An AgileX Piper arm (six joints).
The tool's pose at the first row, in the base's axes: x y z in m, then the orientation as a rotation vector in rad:
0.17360 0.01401 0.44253 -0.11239 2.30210 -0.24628
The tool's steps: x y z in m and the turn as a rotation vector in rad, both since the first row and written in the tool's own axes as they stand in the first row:
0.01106 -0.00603 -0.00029 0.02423 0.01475 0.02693
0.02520 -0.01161 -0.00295 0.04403 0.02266 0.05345
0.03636 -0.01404 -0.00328 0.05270 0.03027 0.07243
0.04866 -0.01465 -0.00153 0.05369 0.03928 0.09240
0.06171 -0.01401 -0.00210 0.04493 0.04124 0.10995
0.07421 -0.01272 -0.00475 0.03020 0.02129 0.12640
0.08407 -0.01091 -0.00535 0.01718 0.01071 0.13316
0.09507 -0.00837 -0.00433 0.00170 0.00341 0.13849
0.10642 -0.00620 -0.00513 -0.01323 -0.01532 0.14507
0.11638 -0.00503 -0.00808 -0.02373 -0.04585 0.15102
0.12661 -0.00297 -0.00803 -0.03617 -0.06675 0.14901
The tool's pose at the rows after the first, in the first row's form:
0.16593 0.00640 0.43604 -0.06745 2.31297 -0.26192
0.15443 -0.00092 0.42881 -0.02582 2.31716 -0.27189
0.14666 -0.00502 0.42151 0.00148 2.32272 -0.27290
0.13964 -0.00782 0.41163 0.02625 2.33074 -0.26468
0.13040 -0.00918 0.40247 0.04237 2.33340 -0.24568
0.12000 -0.00953 0.39495 0.05123 2.31528 -0.21812
0.11289 -0.00924 0.38786 0.05101 2.30650 -0.19862
0.10620 -0.00865 0.37873 0.04834 2.30131 -0.17743
0.09794 -0.00822 0.37062 0.04590 2.28453 -0.15526
0.08903 -0.00824 0.36515 0.04344 2.25539 -0.13758
0.08215 -0.00786 0.35731 0.03229 2.23646 -0.12273

